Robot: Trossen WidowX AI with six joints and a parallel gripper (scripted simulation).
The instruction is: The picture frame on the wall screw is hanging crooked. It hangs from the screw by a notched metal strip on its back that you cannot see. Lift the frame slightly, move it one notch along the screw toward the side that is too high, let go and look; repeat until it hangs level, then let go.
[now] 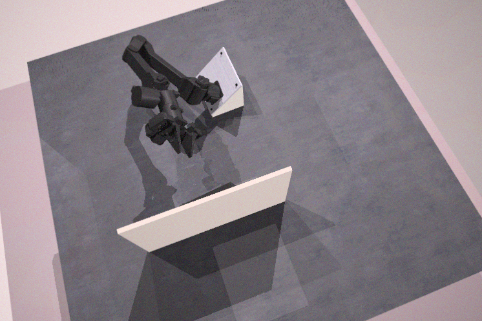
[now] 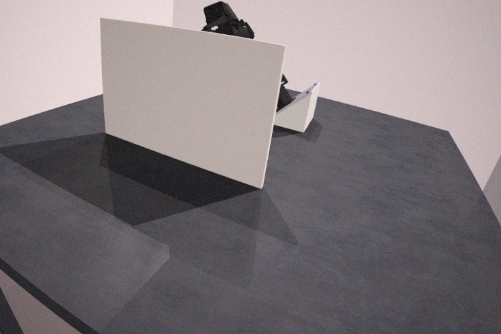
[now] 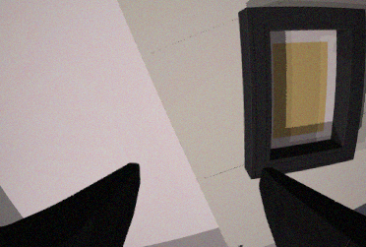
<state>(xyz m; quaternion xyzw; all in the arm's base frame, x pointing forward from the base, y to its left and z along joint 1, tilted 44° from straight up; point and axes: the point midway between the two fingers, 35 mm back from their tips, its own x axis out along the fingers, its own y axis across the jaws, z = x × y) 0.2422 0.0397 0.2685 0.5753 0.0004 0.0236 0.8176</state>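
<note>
My gripper tip is now 130 mm short of the picture frame, 30 mm to the right of it and 110 mm above it. Round my gripper tip: wall panel (140 mm ahead, 20 mm to the left, 120 mm below).
</note>
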